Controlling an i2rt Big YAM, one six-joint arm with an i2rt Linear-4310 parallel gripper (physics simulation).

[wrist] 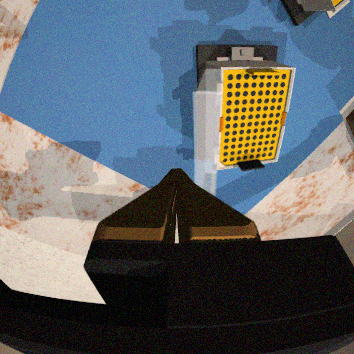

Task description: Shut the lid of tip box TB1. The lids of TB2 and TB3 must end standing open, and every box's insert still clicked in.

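Frame: origin at the arm's base, x ahead, y left, z up, level; centimetres.
Seen in the pictures: gripper, fingertip midpoint: (176, 176).
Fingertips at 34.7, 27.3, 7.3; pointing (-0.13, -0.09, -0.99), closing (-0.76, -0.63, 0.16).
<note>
Pixels of each thing's top centre, then the offset from my fingertips to it, as dx, dy, dz. "*": a spot on its surface instead. Level surfaces: height alone.
- tip box, surface spot: (289, 100) * -10.2, -10.6, -9.8
- yellow insert, middle of its top: (260, 126) -8.6, -6.1, -8.5
- black tab, middle of its top: (253, 168) -12.4, -2.0, -8.5
- blue mat, its level: dz -15.9
- rust-speckled pale surface, its level: dz -16.2
A tip box (289, 100) with a yellow insert (255, 117) full of dark holes sits right of centre in the wrist view, in a dark base. I take it for TB1; no label shows. The insert looks flat and even in the box. Its clear lid (204, 125) stands open along the box's left side, seen steeply as a narrow strip. A black tab (251, 165) sticks out at the near end. My gripper (176, 176) is shut and empty, left of the lid's near end; whether it touches the lid I cannot tell.
A corner of another box (312, 5) with a dark base shows at the top right. The blue mat (100, 75) lies under the boxes on a rust-speckled pale surface (30, 165). Part of a dark object (351, 120) shows at the right edge.
</note>
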